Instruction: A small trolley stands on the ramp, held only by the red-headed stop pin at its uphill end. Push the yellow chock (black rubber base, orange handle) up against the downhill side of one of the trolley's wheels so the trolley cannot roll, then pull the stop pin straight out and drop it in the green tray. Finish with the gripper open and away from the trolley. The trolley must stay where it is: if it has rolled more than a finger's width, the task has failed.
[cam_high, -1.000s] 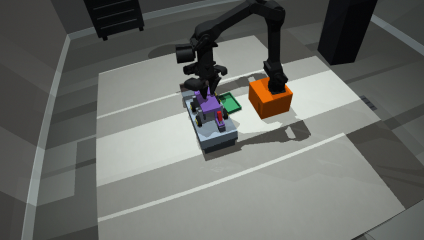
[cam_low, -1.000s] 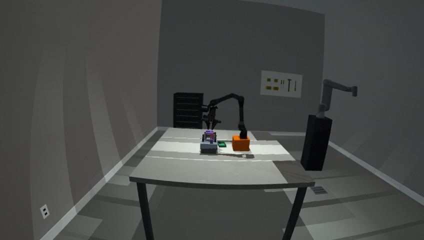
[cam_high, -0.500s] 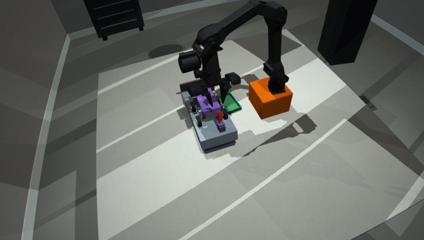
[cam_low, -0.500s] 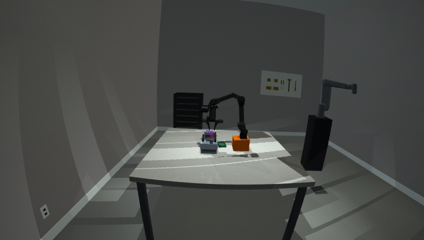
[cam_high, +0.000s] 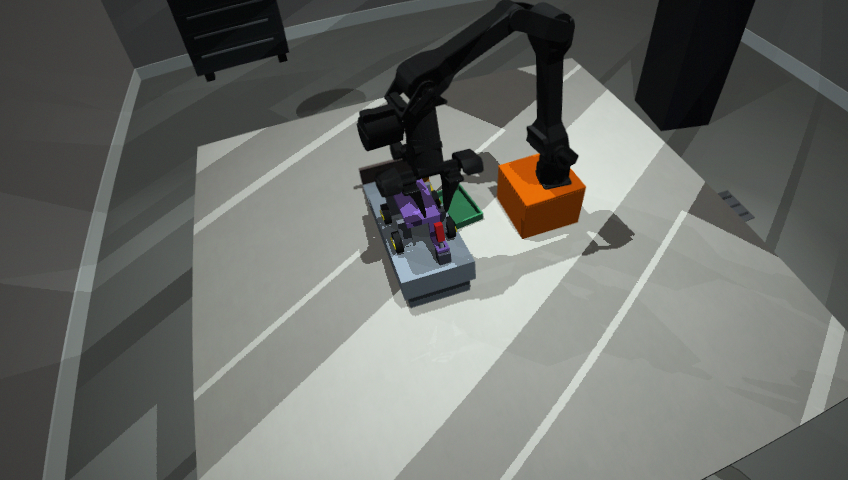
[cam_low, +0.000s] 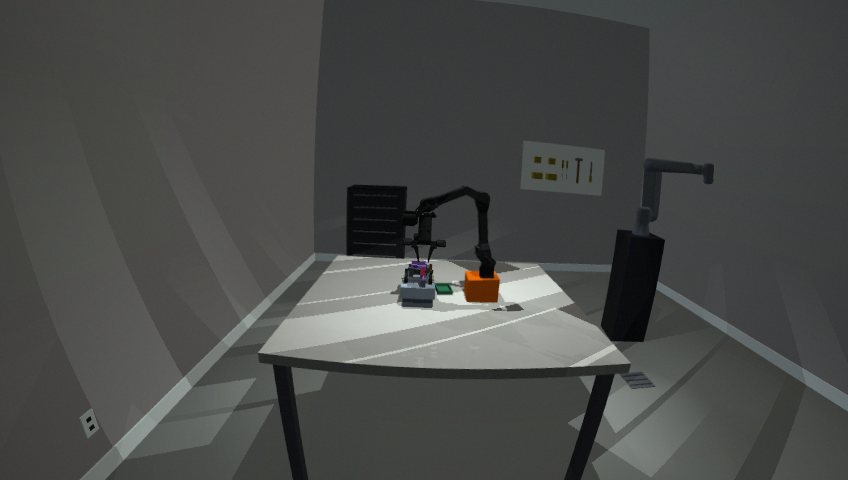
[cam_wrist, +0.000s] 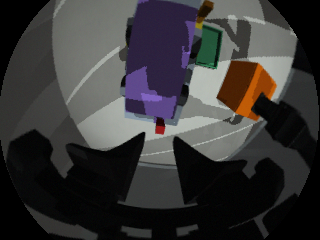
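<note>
Right now my gripper tip is 6 cm above the red-headed stop pin and 2 cm to the right of it. From my gripper tip the other things lie so: yellow chock: 18 cm to the right, 11 cm below, 1 cm behind; then grey ramp: 14 cm below, 9 cm to the right, 3 cm ahead; then trolley: 8 cm to the right, 8 cm below, 3 cm ahead.
</note>
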